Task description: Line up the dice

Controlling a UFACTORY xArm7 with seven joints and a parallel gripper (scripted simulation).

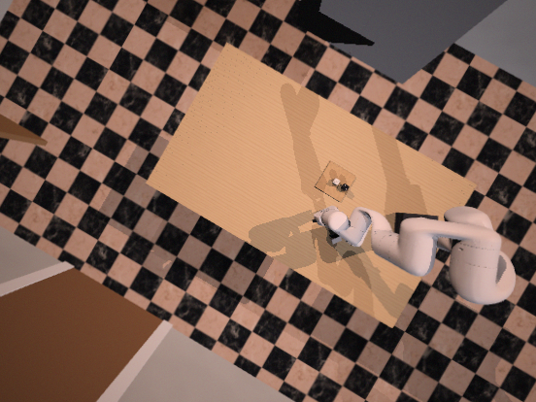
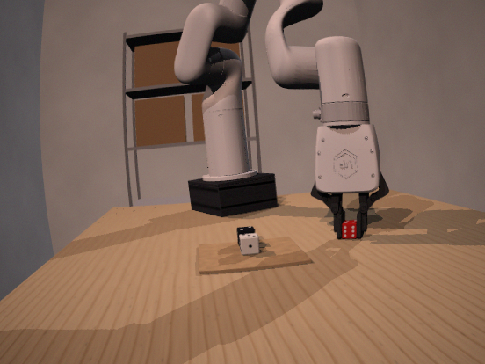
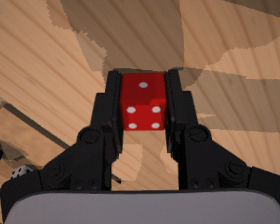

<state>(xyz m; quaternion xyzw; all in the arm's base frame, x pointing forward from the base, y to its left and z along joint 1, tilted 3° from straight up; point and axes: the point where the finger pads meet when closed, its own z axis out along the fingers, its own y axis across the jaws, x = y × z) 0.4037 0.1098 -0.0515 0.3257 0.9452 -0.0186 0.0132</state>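
Right now the red die is 10 mm below my hand. The rest, counted from my hand: white die (10 mm ahead, 160 mm to the right); thin mat (10 mm ahead, 160 mm to the right, 20 mm below); black die (40 mm behind, 160 mm to the right).
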